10 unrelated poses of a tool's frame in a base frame.
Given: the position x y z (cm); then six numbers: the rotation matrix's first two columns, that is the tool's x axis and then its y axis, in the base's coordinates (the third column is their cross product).
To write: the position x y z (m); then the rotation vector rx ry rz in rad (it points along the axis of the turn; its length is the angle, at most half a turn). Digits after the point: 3 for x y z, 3 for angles.
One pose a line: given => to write
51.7, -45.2, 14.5, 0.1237, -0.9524, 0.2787, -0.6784, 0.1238, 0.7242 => 0.517, -0.452, 0.145, 1.621, -1.621, -0.443
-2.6, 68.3, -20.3, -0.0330, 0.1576, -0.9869, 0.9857, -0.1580, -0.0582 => -0.026, 0.683, -0.203, 1.424, 1.277, -1.287
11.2, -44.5, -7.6, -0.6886, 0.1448, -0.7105, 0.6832, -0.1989, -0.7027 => 0.112, -0.445, -0.076, 0.964, 1.689, -1.946
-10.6, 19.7, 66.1, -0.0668, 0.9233, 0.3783, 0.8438, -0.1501, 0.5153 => -0.106, 0.197, 0.661, 2.061, 1.966, 1.013
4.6, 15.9, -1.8, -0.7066, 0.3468, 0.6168, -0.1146, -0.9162, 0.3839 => 0.046, 0.159, -0.018, 1.052, 0.468, 2.648
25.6, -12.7, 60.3, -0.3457, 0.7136, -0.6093, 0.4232, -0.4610, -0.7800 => 0.256, -0.127, 0.603, -1.646, -1.487, 1.893
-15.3, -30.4, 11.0, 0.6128, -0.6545, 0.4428, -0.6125, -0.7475, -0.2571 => -0.153, -0.304, 0.110, -2.749, 1.082, -0.804
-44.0, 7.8, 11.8, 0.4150, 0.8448, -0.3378, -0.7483, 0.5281, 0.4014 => -0.440, 0.078, 0.118, 0.200, 0.542, 1.009
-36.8, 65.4, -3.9, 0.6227, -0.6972, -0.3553, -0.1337, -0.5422, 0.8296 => -0.368, 0.654, -0.039, 2.035, -0.651, -0.883
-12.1, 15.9, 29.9, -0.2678, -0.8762, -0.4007, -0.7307, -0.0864, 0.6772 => -0.121, 0.159, 0.299, 1.787, -2.000, -1.280
